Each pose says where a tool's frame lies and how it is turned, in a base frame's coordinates. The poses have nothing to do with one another.
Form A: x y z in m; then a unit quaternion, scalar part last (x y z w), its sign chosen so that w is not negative.
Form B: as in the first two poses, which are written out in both.
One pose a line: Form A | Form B
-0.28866, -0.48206, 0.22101, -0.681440, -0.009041, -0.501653, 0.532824 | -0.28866, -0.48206, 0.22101, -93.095, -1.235, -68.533
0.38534, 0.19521, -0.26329, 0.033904, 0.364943, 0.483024, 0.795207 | 0.38534, 0.19521, -0.26329, 4.174, 44.931, 59.468
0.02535, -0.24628, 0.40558, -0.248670, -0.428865, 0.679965, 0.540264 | 0.02535, -0.24628, 0.40558, -33.864, -58.404, 92.599
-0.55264, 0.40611, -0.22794, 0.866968, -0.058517, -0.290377, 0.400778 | -0.55264, 0.40611, -0.22794, 125.617, -8.479, -42.073
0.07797, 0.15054, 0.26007, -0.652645, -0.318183, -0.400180, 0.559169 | 0.07797, 0.15054, 0.26007, -88.171, -42.986, -54.063
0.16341, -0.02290, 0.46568, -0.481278, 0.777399, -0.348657, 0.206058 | 0.16341, -0.02290, 0.46568, -76.833, 124.106, -55.661
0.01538, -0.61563, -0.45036, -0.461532, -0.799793, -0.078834, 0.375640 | 0.01538, -0.61563, -0.45036, -67.665, -117.257, -11.558
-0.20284, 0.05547, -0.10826, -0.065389, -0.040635, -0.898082, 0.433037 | -0.20284, 0.05547, -0.10826, -9.335, -5.801, -128.209
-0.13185, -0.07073, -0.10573, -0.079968, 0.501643, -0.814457, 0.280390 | -0.13185, -0.07073, -0.10573, -12.283, 77.050, -125.096
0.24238, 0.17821, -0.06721, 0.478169, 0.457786, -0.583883, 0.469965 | 0.24238, 0.17821, -0.06721, 67.139, 64.277, -81.982
